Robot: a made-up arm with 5 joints. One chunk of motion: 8 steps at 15 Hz.
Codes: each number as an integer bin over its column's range. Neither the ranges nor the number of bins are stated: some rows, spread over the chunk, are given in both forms.
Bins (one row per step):
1: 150 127 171 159 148 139
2: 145 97 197 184 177 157
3: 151 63 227 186 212 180
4: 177 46 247 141 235 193
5: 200 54 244 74 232 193
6: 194 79 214 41 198 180
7: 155 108 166 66 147 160
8: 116 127 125 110 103 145
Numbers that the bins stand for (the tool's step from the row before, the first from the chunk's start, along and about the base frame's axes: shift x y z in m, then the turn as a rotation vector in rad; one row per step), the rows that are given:
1: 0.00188 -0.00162 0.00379 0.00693 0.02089 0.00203
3: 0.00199 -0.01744 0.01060 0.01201 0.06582 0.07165
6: 0.00654 -0.01348 0.00902 -0.01528 0.05599 0.07165
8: -0.00172 -0.00162 -0.00180 -0.00229 -0.01070 0.01222
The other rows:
2: 0.00135 -0.00904 0.00695 0.01164 0.04125 0.03259
4: 0.00474 -0.02164 0.01303 0.00354 0.08196 0.09372
5: 0.00718 -0.01966 0.01266 -0.00907 0.07985 0.09372
7: 0.00241 -0.00632 0.00318 -0.01058 0.02019 0.03769

